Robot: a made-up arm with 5 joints.
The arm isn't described. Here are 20 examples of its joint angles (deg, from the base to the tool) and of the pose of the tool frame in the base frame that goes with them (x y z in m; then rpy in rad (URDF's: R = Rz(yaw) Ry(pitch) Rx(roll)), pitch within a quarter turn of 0, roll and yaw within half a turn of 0).
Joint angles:
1: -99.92 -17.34 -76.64 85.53 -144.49
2: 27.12 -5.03 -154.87 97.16 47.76
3: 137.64 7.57 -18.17 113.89 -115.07
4: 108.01 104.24 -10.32 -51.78 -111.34
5: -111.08 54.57 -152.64 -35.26 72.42
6: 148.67 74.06 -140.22 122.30 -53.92
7: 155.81 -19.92 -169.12 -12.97 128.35
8: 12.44 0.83 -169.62 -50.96 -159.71
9: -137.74 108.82 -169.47 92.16 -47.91
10: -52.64 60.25 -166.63 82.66 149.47
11: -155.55 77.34 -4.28 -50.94 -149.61
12: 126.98 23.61 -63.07 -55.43 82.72
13: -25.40 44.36 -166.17 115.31 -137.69
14: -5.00 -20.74 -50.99 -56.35 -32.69
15: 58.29 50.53 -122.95 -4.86 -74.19
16: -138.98 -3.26 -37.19 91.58 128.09
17: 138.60 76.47 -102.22 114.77 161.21
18: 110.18 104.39 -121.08 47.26 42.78
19: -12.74 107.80 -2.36 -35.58 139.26
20: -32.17 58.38 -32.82 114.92 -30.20
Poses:
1: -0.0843 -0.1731 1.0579 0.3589 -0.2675 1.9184
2: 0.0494 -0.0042 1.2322 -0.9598 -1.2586 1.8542
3: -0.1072 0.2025 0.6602 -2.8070 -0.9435 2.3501
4: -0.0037 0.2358 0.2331 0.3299 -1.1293 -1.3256
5: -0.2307 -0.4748 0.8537 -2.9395 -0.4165 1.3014
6: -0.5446 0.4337 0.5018 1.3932 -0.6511 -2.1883
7: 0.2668 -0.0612 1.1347 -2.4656 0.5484 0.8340
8: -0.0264 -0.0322 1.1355 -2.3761 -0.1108 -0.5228
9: -0.5205 -0.3621 0.2403 0.8736 -0.5581 -0.6812
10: 0.3640 -0.5092 0.8380 0.7299 -0.4109 -2.5401
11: -0.2864 -0.0544 0.3776 -0.0143 -0.6890 1.2167
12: -0.2154 0.3710 0.8125 2.8733 -1.0196 -0.4217
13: 0.4802 -0.2642 0.9726 0.3287 -0.2909 3.1097
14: 0.0865 -0.0513 0.9921 -1.8808 0.3653 1.7085
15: 0.3767 0.5012 0.8088 -0.6126 0.6629 -2.9525
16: -0.2185 -0.1266 0.7870 -0.4769 0.1046 2.9067
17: -0.4105 0.4345 0.3119 -1.3048 -0.0772 1.2426
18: -0.1454 0.5575 0.1289 0.4894 0.0980 2.3107
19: 0.1447 -0.0445 0.2430 -0.8462 0.1296 -1.3144
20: 0.2338 -0.2010 0.4170 2.7161 0.2265 0.6620
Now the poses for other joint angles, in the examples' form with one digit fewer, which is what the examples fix.
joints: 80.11 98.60 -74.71 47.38 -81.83
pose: 0.135 0.400 0.085 1.880 -1.055 2.742
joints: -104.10 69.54 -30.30 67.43 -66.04
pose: -0.138 -0.260 0.322 2.484 -0.514 -0.927
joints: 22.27 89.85 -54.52 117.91 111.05
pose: 0.285 0.102 0.195 -2.440 0.696 -1.758
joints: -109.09 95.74 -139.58 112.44 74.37
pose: -0.240 -0.560 0.253 0.105 0.792 -2.077
